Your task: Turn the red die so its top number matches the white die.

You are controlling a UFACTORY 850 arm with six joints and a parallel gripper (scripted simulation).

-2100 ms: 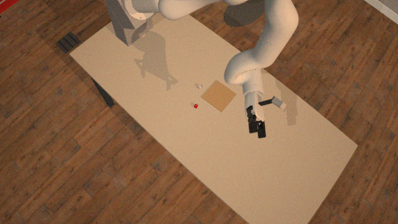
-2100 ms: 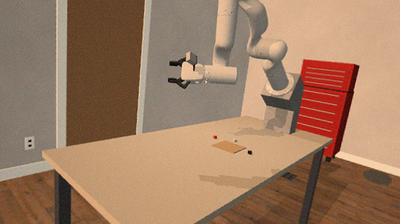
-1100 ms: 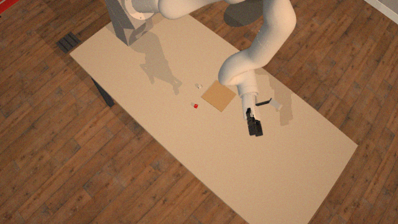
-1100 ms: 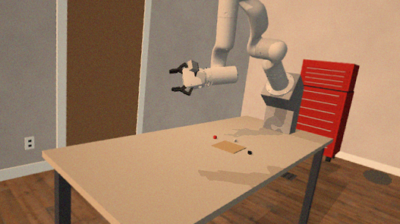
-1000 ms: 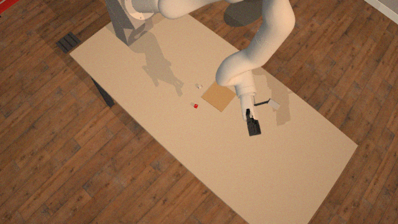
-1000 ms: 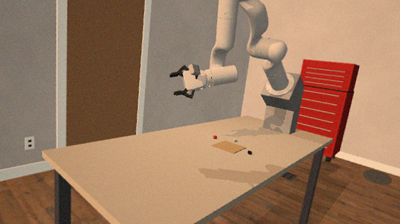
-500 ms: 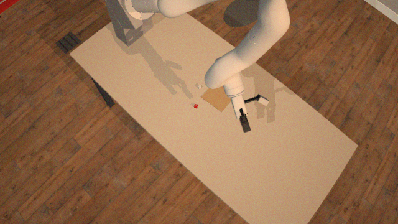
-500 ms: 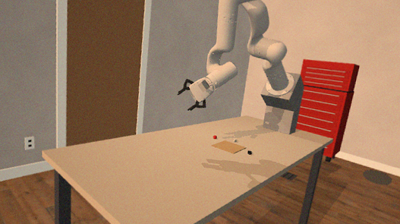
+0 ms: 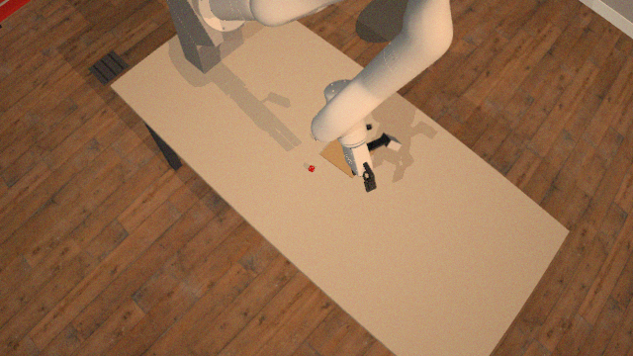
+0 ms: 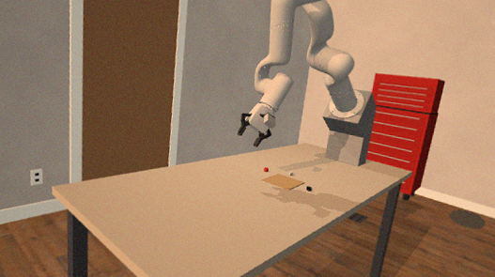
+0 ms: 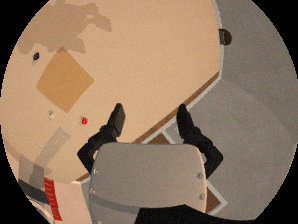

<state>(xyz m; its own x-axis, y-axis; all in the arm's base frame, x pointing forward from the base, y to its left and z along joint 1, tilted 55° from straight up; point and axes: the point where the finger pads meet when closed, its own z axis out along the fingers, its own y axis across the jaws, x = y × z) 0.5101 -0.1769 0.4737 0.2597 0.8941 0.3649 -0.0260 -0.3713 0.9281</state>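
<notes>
Now: the red die 180 mm behind my hand, 20 mm to the left of it and 170 mm below it. Also, from my hand: black die: 90 mm behind, 270 mm to the left, 170 mm below; white die: 220 mm behind, 140 mm to the left, 170 mm below; mat: 110 mm behind, 150 mm to the left, 180 mm below.
</notes>
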